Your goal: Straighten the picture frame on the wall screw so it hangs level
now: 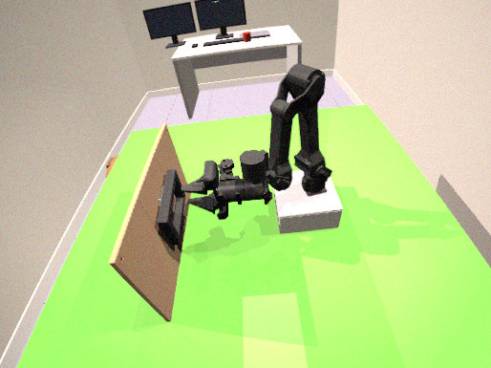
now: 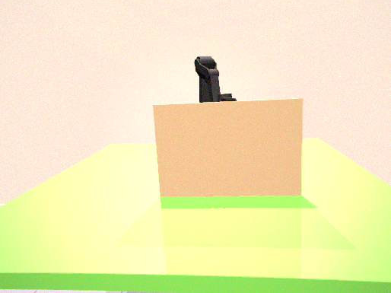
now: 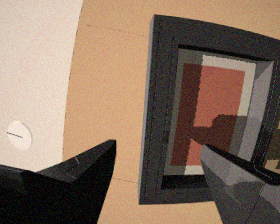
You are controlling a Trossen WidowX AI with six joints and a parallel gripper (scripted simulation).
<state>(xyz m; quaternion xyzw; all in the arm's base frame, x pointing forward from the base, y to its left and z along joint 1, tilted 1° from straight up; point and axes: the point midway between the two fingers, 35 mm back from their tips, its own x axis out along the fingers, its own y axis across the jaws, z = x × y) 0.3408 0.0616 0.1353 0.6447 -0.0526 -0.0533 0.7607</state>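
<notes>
My gripper tip is 60 mm short of the picture frame, 50 mm above it and 20 mm to the left of it. The rest, counted from my gripper tip: tan wall board (70 mm below, 70 mm ahead).
</notes>
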